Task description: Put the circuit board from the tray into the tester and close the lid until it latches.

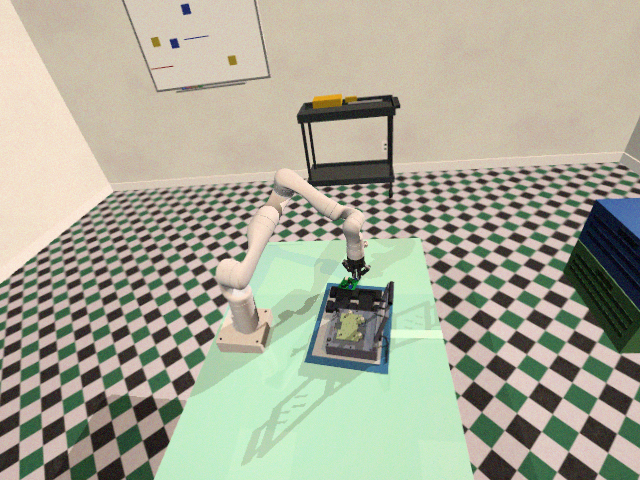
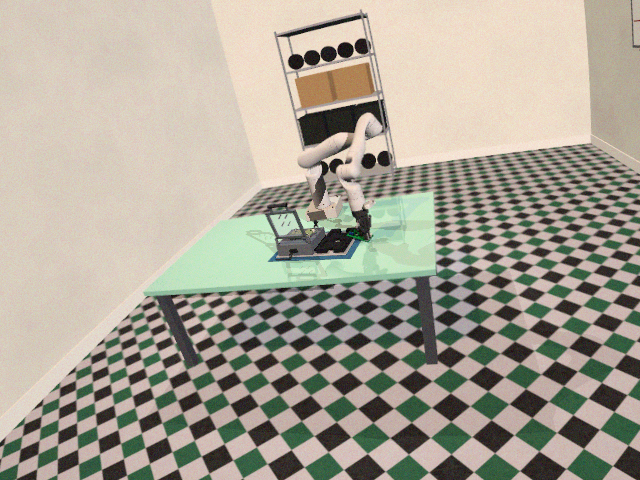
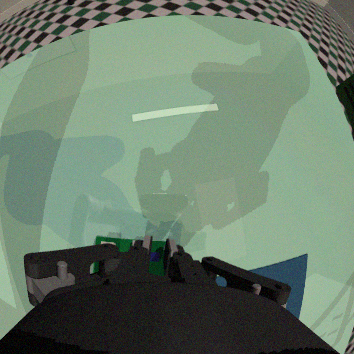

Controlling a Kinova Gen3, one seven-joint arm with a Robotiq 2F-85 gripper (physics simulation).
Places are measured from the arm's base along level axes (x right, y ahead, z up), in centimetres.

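Pixels of known places: gripper, fingertip midpoint: (image 1: 356, 278) (image 2: 368, 239) (image 3: 157, 247); arm's base, link origin: (image 1: 248, 324) (image 2: 322, 205).
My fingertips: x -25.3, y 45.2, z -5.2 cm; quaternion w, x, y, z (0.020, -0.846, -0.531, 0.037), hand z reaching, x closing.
Observation:
For each thing: its top centre in the pictures, then the offset to it from my fingertips. "pt": a spot on its surface instead. Level surfaces: height alone.
- green circuit board, top centre: (image 3: 125, 310) (image 1: 349, 279) (image 2: 359, 230) dx +3.6, dy -3.7, dz +3.4 cm
- black tray, surface spot: (image 1: 368, 300) pt dx +15.0, dy +3.4, dz +1.2 cm
- yellow-green bed, top centre: (image 1: 351, 323) (image 2: 301, 231) dx +30.8, dy -5.0, dz +7.6 cm
- blue mat, surface height: dz -0.4 cm
- pale green table, surface height: dz -0.6 cm
The green circuit board (image 1: 347, 284) (image 2: 356, 235) (image 3: 157, 269) is at the far end of the black tray (image 1: 368, 300) (image 2: 336, 241). My gripper (image 1: 356, 278) (image 2: 368, 238) (image 3: 157, 247) points down and is shut on the board near its edge; the fingers hide part of it. I cannot tell whether the board touches anything below. The grey tester (image 1: 351, 351) (image 2: 297, 249) stands beside the tray, with a yellow-green bed (image 1: 348, 328) on top. Its lid (image 2: 300, 225) stands open, upright on the side away from the robot's base.
A blue mat (image 1: 343, 363) (image 2: 354, 251) (image 3: 290, 280) lies under the tester and tray on the pale green table (image 1: 310, 413) (image 2: 206, 268). The robot's base (image 1: 242, 338) (image 2: 324, 209) stands on the table to one side. A black cart (image 1: 351, 179) is behind the table.

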